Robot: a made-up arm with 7 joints.
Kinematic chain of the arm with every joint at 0, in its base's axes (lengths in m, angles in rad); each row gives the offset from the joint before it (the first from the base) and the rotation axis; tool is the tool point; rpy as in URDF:
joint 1: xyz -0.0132 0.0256 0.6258 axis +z
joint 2: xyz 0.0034 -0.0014 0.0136 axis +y
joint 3: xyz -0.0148 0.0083 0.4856 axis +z
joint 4: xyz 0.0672 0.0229 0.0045 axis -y
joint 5: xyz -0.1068 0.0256 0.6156 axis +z
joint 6: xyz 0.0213 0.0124 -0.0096 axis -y
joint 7: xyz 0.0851 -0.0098 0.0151 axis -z
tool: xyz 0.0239 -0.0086 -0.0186 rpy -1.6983 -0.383 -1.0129
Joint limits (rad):
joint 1: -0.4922..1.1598
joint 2: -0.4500..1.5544
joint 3: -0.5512..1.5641
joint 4: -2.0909..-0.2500
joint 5: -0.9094..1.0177
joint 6: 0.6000..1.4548
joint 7: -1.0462..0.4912
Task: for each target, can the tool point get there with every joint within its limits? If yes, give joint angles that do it. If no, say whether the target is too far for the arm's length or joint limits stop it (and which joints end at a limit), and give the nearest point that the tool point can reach.
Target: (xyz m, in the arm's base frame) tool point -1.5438 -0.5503 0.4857
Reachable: no: too far | nearest point -0.8166 0.0260 0.9388 | short by 1.033 m
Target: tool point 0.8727 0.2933 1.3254
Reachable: yes | joints 0.0723 0.4720 0.3092 -0.8006 -0.5126 1.2775 -0.8149
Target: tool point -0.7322 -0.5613 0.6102
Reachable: no: joint limits stop it (at a limit: joint 1, joint 2, joint 3, joint 4, joint 5, joint 6, joint 7) | nearest point -0.7333 0.0807 0.7651 | short by 0.660 m
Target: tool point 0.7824 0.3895 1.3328
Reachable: yes | joints -0.2037 0.4124 0.8023 -1.0054 0.8200 1.2542 0.3232
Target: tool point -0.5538 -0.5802 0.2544
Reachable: no: joint limits stop it (at a limit: joint 1, joint 2, joint 3, joint 4, joint 5, joint 6) | nearest point -0.0121 -0.4005 0.1146 | short by 0.588 m
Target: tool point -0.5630 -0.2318 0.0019
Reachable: no: joint limits stop it (at a limit: joint 1, joint 2, joint 3, joint 4) | nearest point -0.0142 -0.3390 0.0792 | short by 0.565 m
